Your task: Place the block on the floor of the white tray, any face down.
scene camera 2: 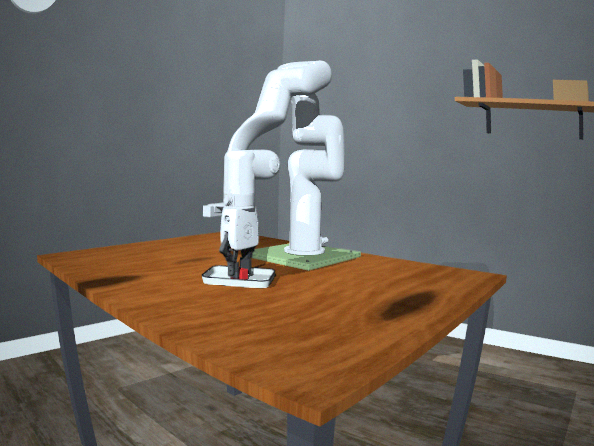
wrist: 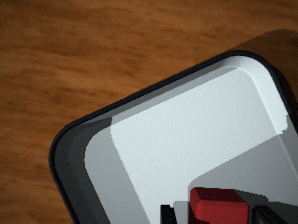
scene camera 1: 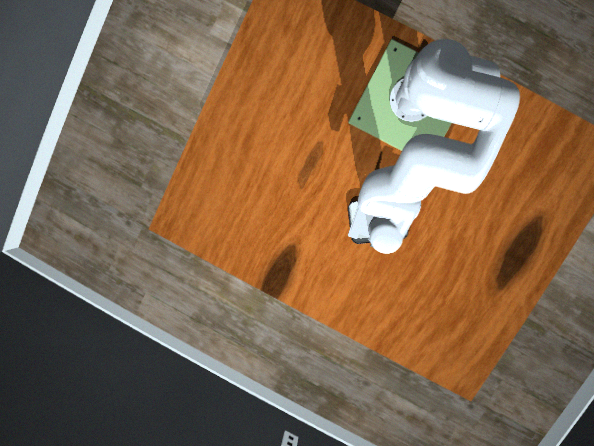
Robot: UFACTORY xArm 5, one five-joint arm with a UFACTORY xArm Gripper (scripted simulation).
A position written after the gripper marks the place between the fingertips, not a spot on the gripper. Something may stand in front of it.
In view: the gripper (scene camera 2: pixel 239 275) and a white tray (scene camera 2: pixel 259 278).
The white tray is seen too in the wrist view (wrist: pixel 219 124).
